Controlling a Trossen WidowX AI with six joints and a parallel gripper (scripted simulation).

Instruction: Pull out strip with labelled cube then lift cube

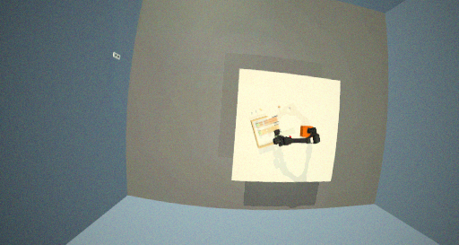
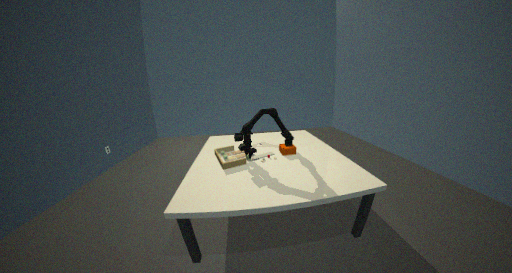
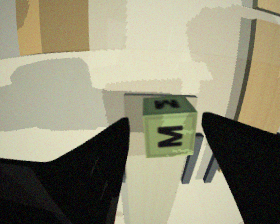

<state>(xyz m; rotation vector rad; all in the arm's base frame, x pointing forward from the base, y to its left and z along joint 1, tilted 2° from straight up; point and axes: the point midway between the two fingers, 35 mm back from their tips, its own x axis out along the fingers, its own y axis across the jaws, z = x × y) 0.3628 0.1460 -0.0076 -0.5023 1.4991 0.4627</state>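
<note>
Now: gripper tip 100 mm past the strip, 50 mm to the left of it and 20 mm above it. From my gripper tip the other things lie so: red cube: 170 mm behind, 30 mm to the right, 10 mm below.
</note>
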